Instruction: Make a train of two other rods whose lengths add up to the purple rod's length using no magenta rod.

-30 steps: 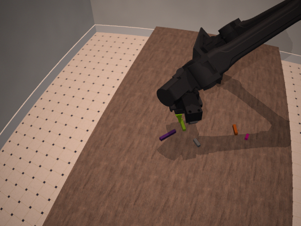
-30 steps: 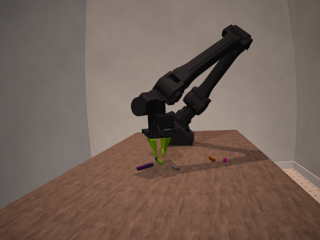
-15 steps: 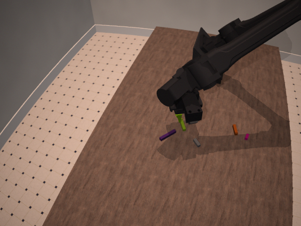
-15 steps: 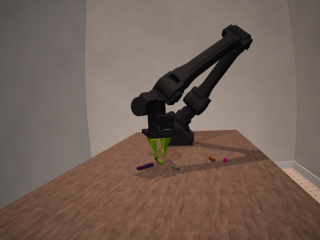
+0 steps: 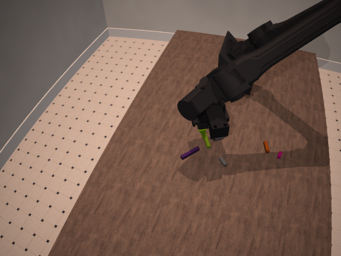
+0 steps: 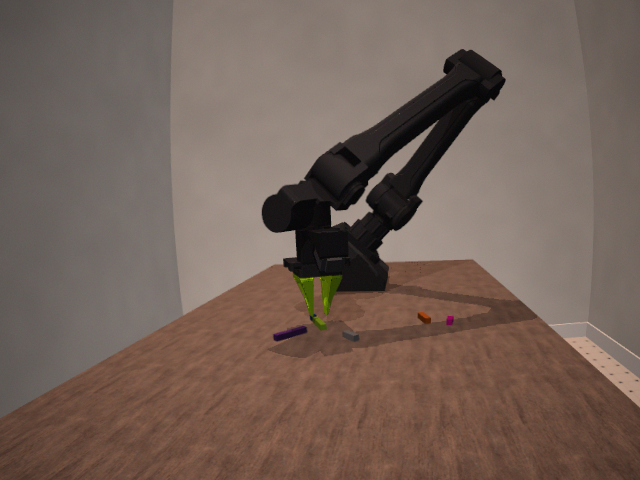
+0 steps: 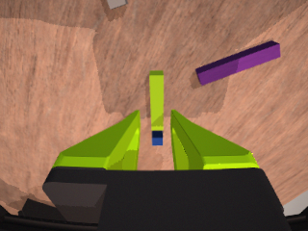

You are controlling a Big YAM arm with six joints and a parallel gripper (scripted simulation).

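My gripper is now 2 cm above the lime rod. Round my hand: grey rod (7 cm ahead, 5 cm to the left, 2 cm below); then blue rod (3 cm behind, 2 cm below, 1 cm to the right); then purple rod (6 cm ahead, 4 cm to the right, 2 cm below).
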